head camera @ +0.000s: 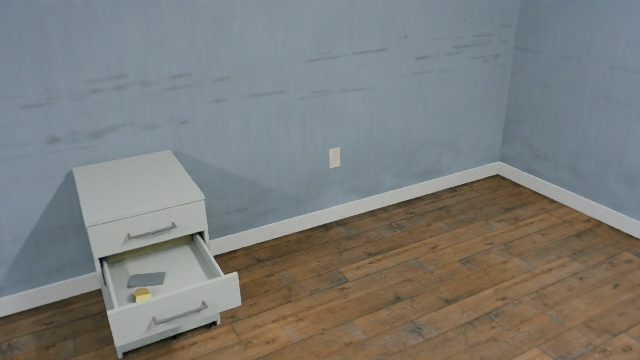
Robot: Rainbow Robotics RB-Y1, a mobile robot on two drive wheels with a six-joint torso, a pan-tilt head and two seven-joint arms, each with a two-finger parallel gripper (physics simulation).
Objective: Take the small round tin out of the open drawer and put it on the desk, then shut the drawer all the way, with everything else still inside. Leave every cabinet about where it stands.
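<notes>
A pale grey drawer cabinet stands at the left against the wall. Its middle drawer is pulled open, and its top drawer is shut. In the open drawer a small round tan-yellow thing, which looks like the round tin, lies near the front left. A pale yellow block is right in front of it, seeming to touch it. A flat grey rectangular thing lies behind them. The desk does not show in this view. Neither gripper is in view.
The open drawer juts out from the cabinet over the wooden floor. A blue wall with a white outlet and a white baseboard runs behind, meeting another wall at the right.
</notes>
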